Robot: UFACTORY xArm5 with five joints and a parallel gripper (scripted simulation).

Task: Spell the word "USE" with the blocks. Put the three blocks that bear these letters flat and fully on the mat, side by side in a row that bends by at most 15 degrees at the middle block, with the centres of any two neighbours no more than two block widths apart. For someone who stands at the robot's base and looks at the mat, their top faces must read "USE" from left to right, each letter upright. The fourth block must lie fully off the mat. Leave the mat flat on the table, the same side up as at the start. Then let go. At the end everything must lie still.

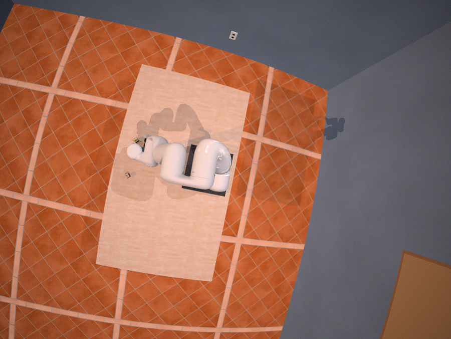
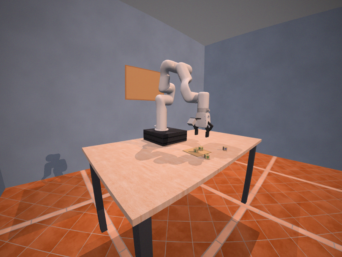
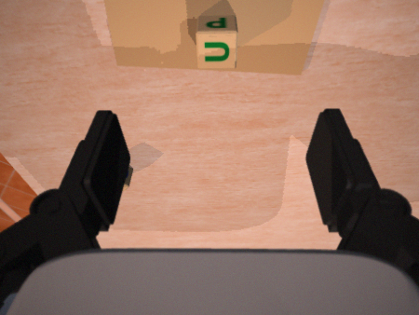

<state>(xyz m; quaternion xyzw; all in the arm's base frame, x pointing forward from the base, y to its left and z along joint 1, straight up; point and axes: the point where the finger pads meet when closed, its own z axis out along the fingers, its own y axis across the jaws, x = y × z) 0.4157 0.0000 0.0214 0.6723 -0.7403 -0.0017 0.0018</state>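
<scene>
Now: hand 10 cm above the E block and 6 cm to the left of it. From my hand the other things lie so: S block 11 cm ahead, 10 cm to the right, 10 cm below; tan mat 11 cm below, 4 cm to the right; U block 10 cm below.
</scene>
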